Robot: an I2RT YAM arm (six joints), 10 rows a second.
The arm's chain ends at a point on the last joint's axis. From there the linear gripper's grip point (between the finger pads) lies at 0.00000 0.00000 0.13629 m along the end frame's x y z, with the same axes.
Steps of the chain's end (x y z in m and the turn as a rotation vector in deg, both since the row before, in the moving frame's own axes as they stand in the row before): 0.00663 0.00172 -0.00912 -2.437 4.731 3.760; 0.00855 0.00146 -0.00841 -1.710 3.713 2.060; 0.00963 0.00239 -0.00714 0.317 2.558 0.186; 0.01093 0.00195 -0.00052 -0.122 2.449 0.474; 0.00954 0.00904 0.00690 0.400 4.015 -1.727
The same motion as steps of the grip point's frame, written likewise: 0.01767 0.00787 -0.00971 -2.437 4.731 3.760; 0.01730 0.00568 -0.00876 -1.710 3.713 2.060; 0.01571 0.00165 -0.00728 0.317 2.558 0.186; 0.01675 0.00226 -0.00064 -0.122 2.449 0.474; 0.01907 0.00795 0.00656 0.400 4.015 -1.727
